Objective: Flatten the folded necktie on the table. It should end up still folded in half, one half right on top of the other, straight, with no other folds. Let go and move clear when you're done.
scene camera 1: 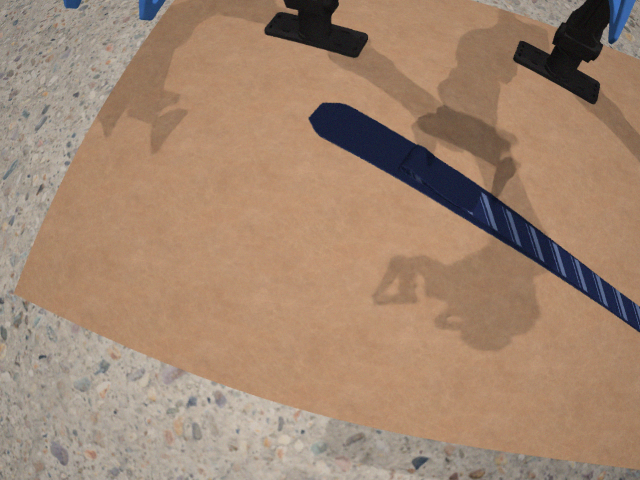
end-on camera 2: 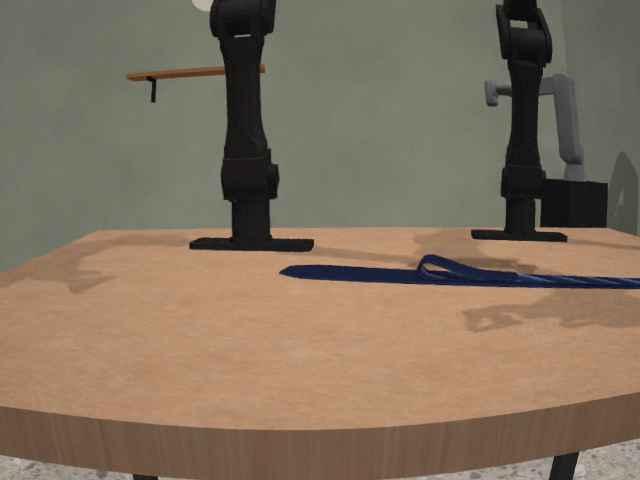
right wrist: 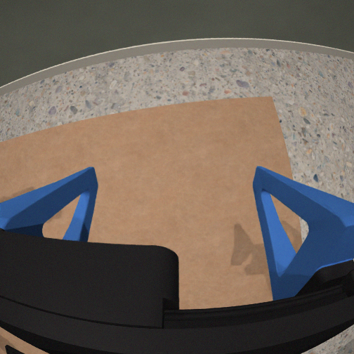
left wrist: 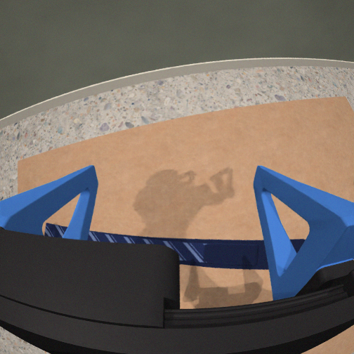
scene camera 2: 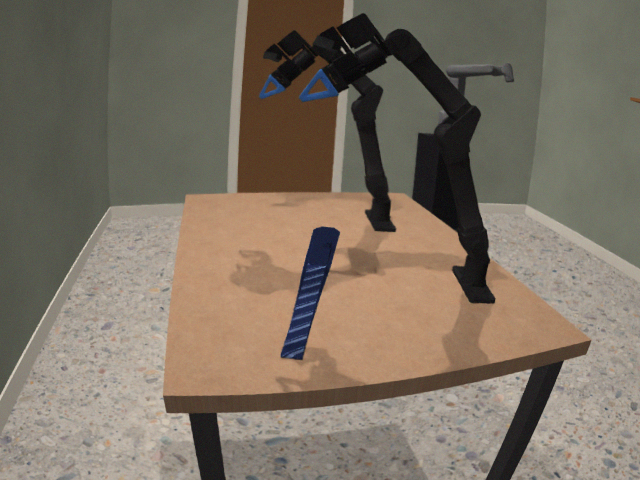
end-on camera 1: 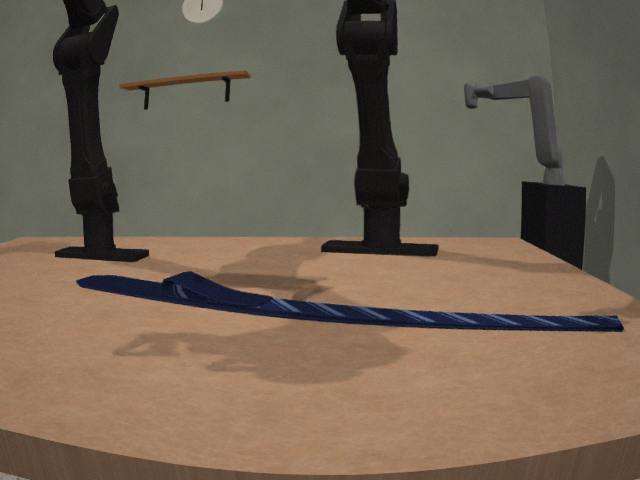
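Observation:
The blue necktie (scene camera 1: 372,139) (scene camera 2: 305,304) (end-on camera 1: 392,316) (end-on camera 2: 351,273) (left wrist: 225,254) lies lengthwise on the table, with a broad plain blue end and a striped upper layer. Near the broad end, the upper layer doubles back as a plain flap (scene camera 1: 449,183) (end-on camera 1: 222,293) (end-on camera 2: 465,271) over the stripes. Its turn stands up as a small open loop in the end-on views. The lower layer shows along one edge. My left gripper (scene camera 2: 300,98) (left wrist: 175,174) is open and empty, high above the table. My right gripper (scene camera 2: 260,96) (right wrist: 174,175) is open and empty, also high up.
The wooden table (scene camera 1: 206,258) (scene camera 2: 232,335) (end-on camera 1: 310,413) (end-on camera 2: 258,372) has a curved front edge. Both arm bases are fixed at its far side. Arm shadows fall across the table and necktie. A grey arm (scene camera 2: 475,70) (end-on camera 1: 540,118) stands on a black pedestal beyond the table.

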